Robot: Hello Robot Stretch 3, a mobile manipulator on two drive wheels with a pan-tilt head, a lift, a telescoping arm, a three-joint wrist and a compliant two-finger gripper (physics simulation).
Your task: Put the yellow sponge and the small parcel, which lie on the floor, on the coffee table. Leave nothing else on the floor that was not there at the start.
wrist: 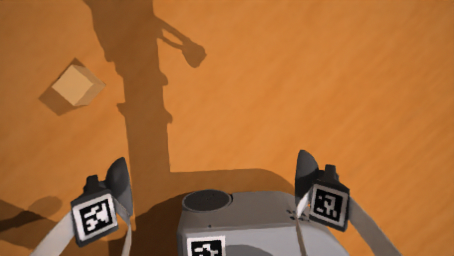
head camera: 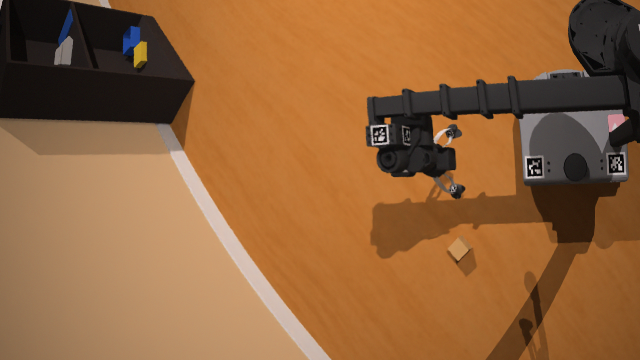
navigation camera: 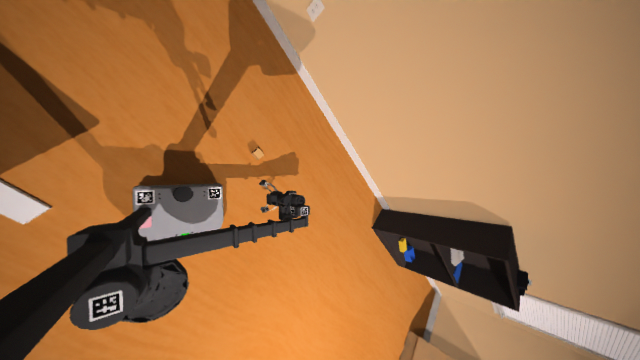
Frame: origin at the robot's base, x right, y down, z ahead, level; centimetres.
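Seen in the pictures: gripper, fingertip midpoint: (wrist: 214,173) (head camera: 458,161) (navigation camera: 262,196); robot's base at its link origin: (head camera: 573,166) (navigation camera: 182,193).
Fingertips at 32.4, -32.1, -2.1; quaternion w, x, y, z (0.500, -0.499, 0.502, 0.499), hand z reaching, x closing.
Offsets run from my fingertips to a thing's top centre, as dx, dy, dz. "pt": to the spot under its first point.
The small parcel, a tan box {+8.4, +27.1, +25.8} (head camera: 458,249) (navigation camera: 257,153) (wrist: 75,86), lies on the wooden floor. My gripper (head camera: 455,160) (navigation camera: 264,196) (wrist: 214,173) is open and empty, above the floor and apart from the parcel. Its fingers point back towards my base. In the wrist view the parcel is at the upper left, beyond the left finger. No yellow sponge shows on the floor in these views. I cannot tell whether the partly visible white slab (navigation camera: 22,202) at the left of the navigation view belongs to the coffee table.
My base (head camera: 575,140) (navigation camera: 187,210) (wrist: 250,220) is beside the gripper. A dark shelf unit {pt +144.5, -27.2, -39.7} (head camera: 90,95) (navigation camera: 445,225) stands by the wall, holding yellow, blue and grey items. A white baseboard (head camera: 235,250) (navigation camera: 340,130) runs along the wall.
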